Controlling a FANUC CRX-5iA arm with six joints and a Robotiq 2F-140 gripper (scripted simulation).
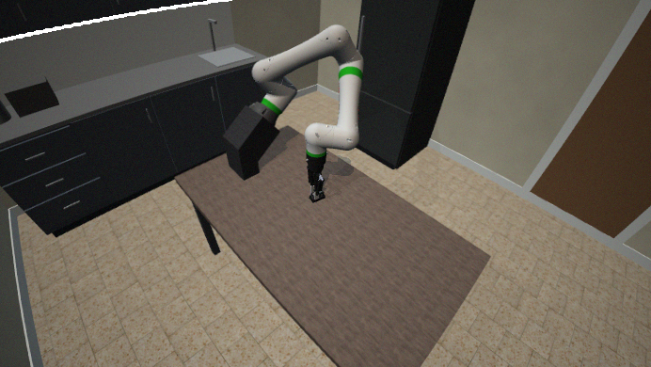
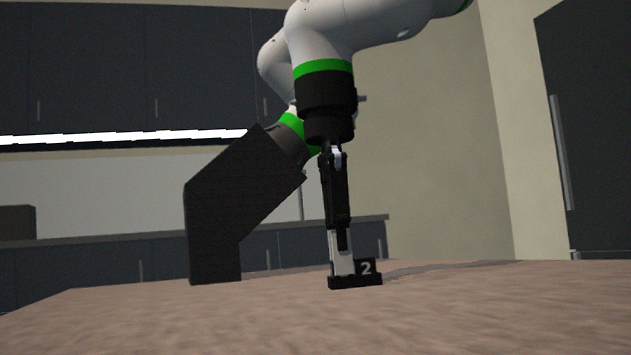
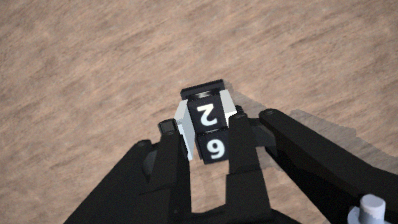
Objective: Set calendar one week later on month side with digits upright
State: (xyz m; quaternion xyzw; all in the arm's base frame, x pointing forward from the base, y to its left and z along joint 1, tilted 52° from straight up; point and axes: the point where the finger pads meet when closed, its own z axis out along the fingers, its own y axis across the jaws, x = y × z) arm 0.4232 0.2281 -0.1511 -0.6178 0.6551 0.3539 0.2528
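Now: hand 20 mm to the right of the black tray and 40 mm above it. The rest, counted from my hand: cube 30 mm below.
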